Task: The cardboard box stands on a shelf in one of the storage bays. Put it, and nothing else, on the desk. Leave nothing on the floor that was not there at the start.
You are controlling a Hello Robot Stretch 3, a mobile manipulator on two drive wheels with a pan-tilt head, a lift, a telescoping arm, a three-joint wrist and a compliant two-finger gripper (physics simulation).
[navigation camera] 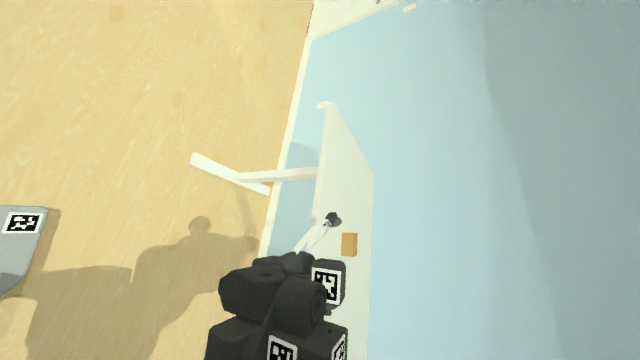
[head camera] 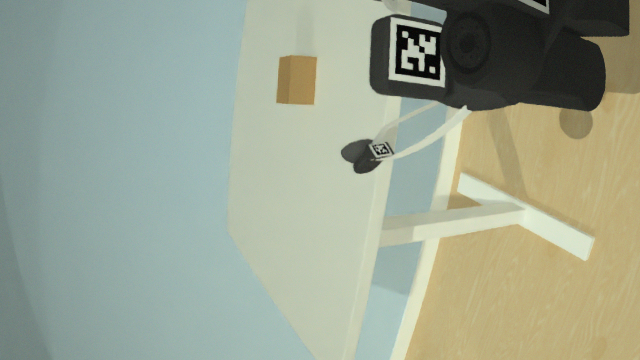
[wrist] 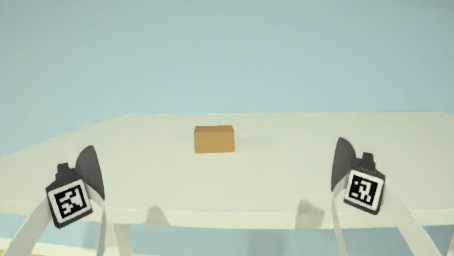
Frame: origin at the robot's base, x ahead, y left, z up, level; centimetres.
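Seen in the pictures: gripper, fingertip midpoint: (navigation camera: 334, 259) (head camera: 357, 67).
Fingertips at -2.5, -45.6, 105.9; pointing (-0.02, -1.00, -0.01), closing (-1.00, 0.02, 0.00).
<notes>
Offsets run from my fingertips to a thing's middle, as dx, dy, dz. "spot": to the spot under its first point. Level surfaces: height alone.
The cardboard box @[+0.1, -35.7, -8.4] (head camera: 302, 81) (navigation camera: 349, 244) (wrist: 214, 139) is a plain orange-brown block. It rests on the white desk top @[dz -10.9] (head camera: 295, 200) (navigation camera: 345, 185) (wrist: 280, 160), set back from the front edge. My gripper (head camera: 362, 156) (navigation camera: 332, 219) (wrist: 218, 161) is open, its two fingers wide apart with nothing between them. The fingertips are above the front part of the desk, apart from the box. In the wrist view the box shows beyond the fingers, a little left of the middle. The storage bays and their shelves do not show in these views.
A pale blue wall (head camera: 125, 175) (navigation camera: 450, 175) (wrist: 225, 55) rises behind the desk. A white desk leg @[spot: +36.2, -48.9, -59.4] (head camera: 440, 227) (navigation camera: 285, 174) stands on a long foot over the wood floor @[dz -105.9] (head camera: 525, 310) (navigation camera: 125, 125). Part of my grey base (navigation camera: 17, 255) shows at the navigation view's left edge.
</notes>
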